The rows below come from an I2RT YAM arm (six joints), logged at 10 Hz.
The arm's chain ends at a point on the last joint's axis. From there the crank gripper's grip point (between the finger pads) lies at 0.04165 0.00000 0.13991 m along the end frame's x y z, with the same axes.
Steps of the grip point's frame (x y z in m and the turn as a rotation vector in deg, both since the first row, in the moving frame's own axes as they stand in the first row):
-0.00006 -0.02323 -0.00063 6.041 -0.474 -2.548
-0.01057 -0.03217 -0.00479 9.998 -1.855 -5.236
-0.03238 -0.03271 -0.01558 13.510 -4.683 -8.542
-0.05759 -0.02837 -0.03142 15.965 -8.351 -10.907
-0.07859 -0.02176 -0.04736 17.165 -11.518 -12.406
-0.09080 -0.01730 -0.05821 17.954 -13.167 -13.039
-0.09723 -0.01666 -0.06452 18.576 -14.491 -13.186
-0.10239 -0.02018 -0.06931 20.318 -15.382 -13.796
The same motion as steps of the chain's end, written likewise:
0.00147 -0.00667 -0.00009 6.041 -0.474 -2.548
-0.00476 -0.00423 -0.00360 9.998 -1.855 -5.236
-0.01807 0.00549 -0.01388 13.510 -4.683 -8.542
-0.03280 0.01641 -0.02942 15.965 -8.351 -10.907
-0.04502 0.02592 -0.04518 17.165 -11.518 -12.406
-0.05268 0.03211 -0.05561 17.954 -13.167 -13.039
-0.05563 0.03395 -0.06153 18.576 -14.491 -13.186
-0.05791 0.03447 -0.06473 20.318 -15.382 -13.796

